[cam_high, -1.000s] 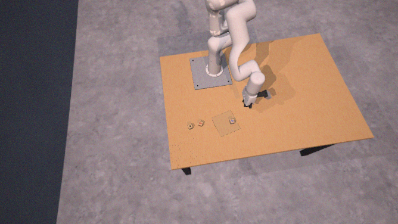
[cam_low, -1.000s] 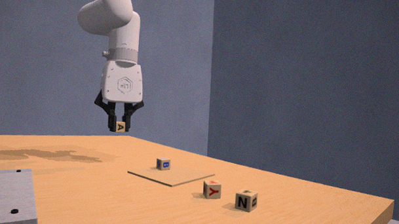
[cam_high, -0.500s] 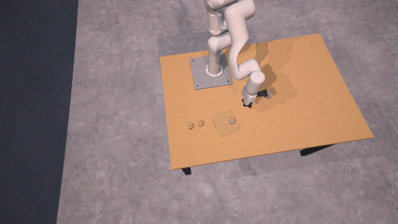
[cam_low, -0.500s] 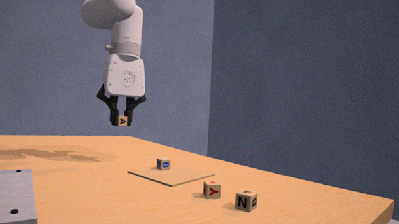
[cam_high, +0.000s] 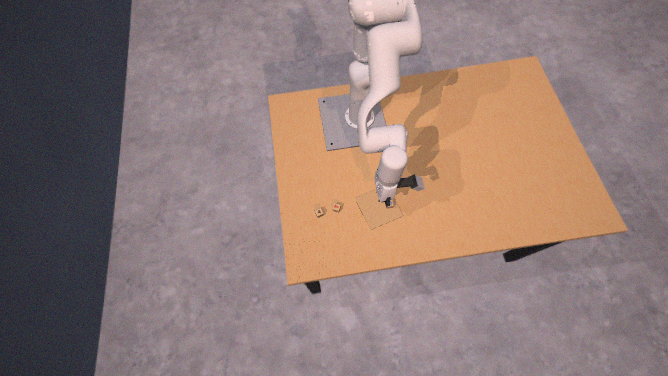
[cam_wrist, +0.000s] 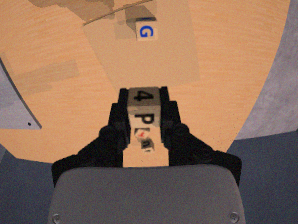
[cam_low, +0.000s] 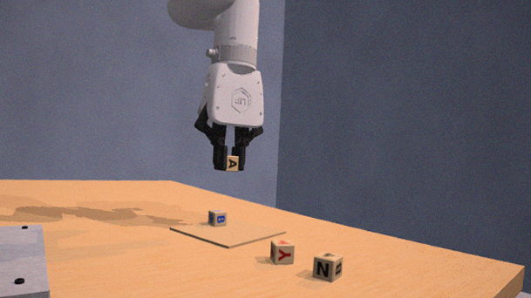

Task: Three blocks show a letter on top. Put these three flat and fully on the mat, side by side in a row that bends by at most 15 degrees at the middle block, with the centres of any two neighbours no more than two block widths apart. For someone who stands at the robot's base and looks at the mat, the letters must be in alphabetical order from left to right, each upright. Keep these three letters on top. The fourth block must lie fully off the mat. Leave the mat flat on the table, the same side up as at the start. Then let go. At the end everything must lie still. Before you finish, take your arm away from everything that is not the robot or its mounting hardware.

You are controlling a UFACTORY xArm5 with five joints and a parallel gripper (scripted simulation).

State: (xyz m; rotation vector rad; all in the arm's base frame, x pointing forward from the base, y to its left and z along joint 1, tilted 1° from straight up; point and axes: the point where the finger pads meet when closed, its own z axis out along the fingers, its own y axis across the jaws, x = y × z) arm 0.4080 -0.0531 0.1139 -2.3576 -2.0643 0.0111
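Now: the thin tan mat 12 cm below my hand. The rest, counted from my hand: blue-lettered block (1 cm ahead, 4 cm to the left, 11 cm below); then black-lettered block (3 cm behind, 23 cm to the right, 11 cm below); then red-lettered block (3 cm behind, 16 cm to the right, 11 cm below).
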